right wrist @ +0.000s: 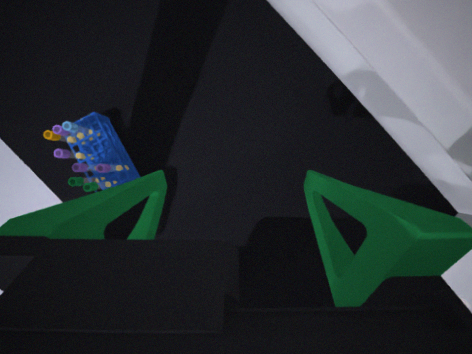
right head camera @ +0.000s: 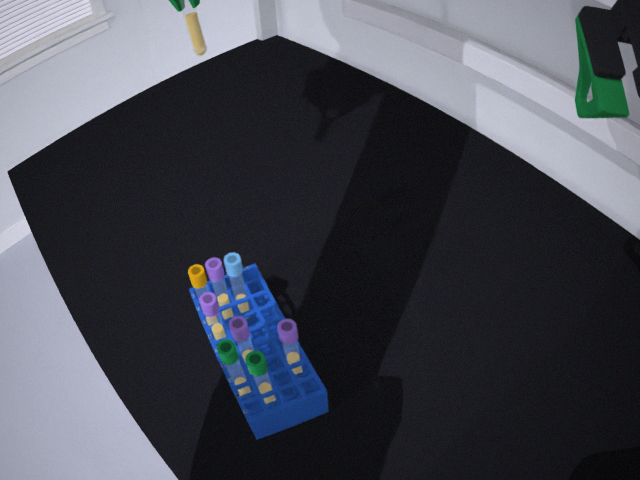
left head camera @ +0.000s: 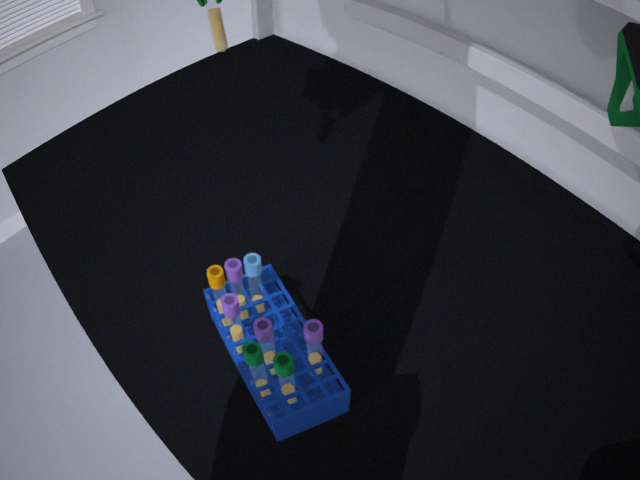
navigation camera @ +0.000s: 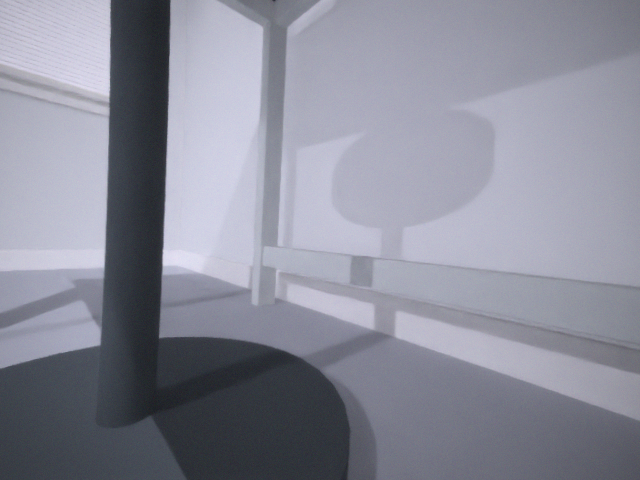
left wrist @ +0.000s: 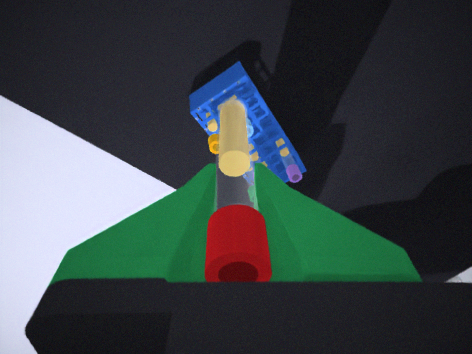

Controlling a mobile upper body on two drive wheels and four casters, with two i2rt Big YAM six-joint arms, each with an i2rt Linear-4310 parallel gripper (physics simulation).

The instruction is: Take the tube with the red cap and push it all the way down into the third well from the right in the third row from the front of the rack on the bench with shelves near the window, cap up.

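Places are measured from the left arm's base along level axes (x back, y right, z up), in millimetres.
Pixels of known places: left gripper, between the fingertips: (right head camera: 189,8) (left head camera: 212,3) (left wrist: 235,176); right gripper, between the fingertips: (right wrist: 235,178) (right head camera: 630,115).
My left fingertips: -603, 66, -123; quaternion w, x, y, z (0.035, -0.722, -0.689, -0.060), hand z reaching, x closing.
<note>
Ahead of a thing's pixels: the offset from my left fingertips to its top centre, as dx, dy, dz. "*": to the spot under its first point. Level surfaces: height alone.
The red-capped tube @[+0, +1, +47] (left head camera: 217,31) (right head camera: 195,33) (left wrist: 237,240) holds yellowish contents. My left gripper (left head camera: 210,2) (right head camera: 186,4) (left wrist: 235,176) is shut on it below the cap, with the cap toward the wrist. The tube hangs well above and beyond the blue rack (left head camera: 312,415) (right head camera: 292,415) (left wrist: 217,87) in the head views, apart from it. The cap is cut off there. The rack stands angled on the bench, with orange, light blue, purple and green capped tubes in some wells. My right gripper (right wrist: 235,178) is open and empty; one of its fingers (left head camera: 617,93) (right head camera: 602,100) shows at the right.
The black bench top @[dz -373] (left head camera: 206,180) (right head camera: 206,180) ends near a window @[* -1198, -1054, -394] (left head camera: 41,20) and a pale wall ledge (left head camera: 516,72). In the navigation view, a dark column @[* -14, -31, -1047] (navigation camera: 134,206) rises from a round base @[-36, -43, -1257] (navigation camera: 258,403) near a pale bench leg @[* -637, -57, -838] (navigation camera: 268,155) and rail (navigation camera: 491,289).
</note>
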